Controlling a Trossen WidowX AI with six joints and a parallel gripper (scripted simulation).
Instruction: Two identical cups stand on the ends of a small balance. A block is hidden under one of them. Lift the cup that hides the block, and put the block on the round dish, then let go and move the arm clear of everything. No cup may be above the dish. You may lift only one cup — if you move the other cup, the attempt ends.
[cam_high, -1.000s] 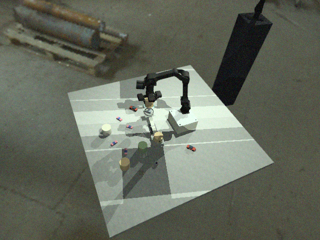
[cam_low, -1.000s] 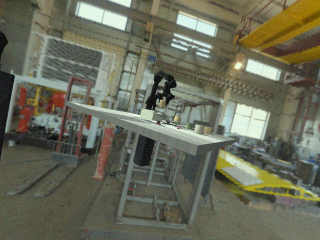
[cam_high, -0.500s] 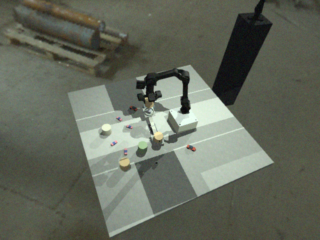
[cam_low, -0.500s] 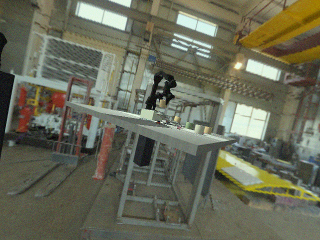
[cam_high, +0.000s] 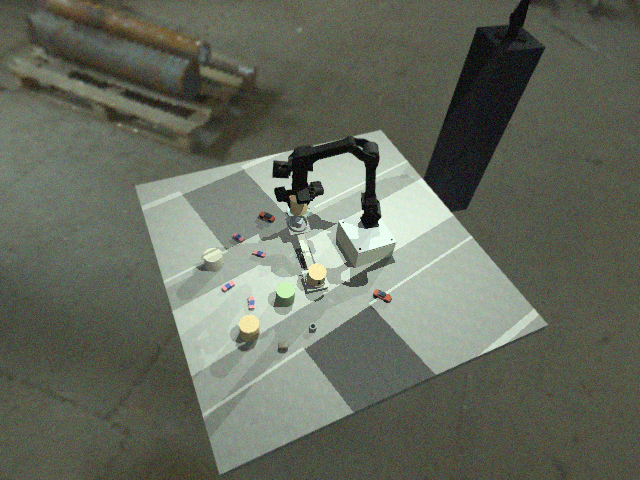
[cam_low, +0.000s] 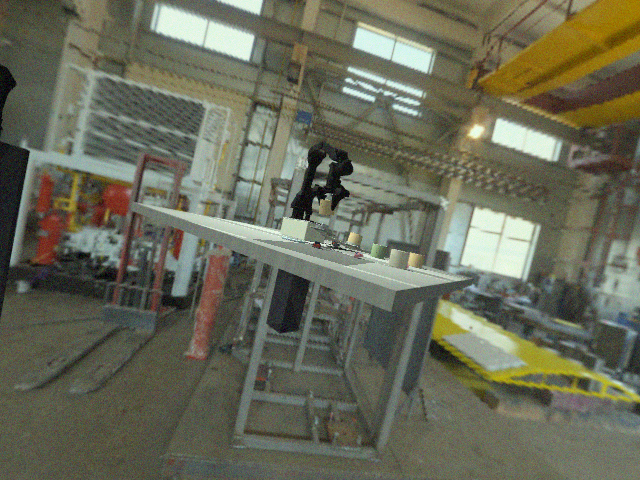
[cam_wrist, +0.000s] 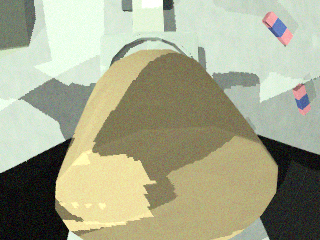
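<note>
Right now my gripper tip is 10 mm to the right of the grey block and 80 mm above it. From my gripper tip the other things lie so: green cup 130 mm ahead, 300 mm to the left, 130 mm below; pale blue round dish 40 mm behind, 120 mm to the right, 170 mm below; balance 140 mm to the left, 130 mm below.
</note>
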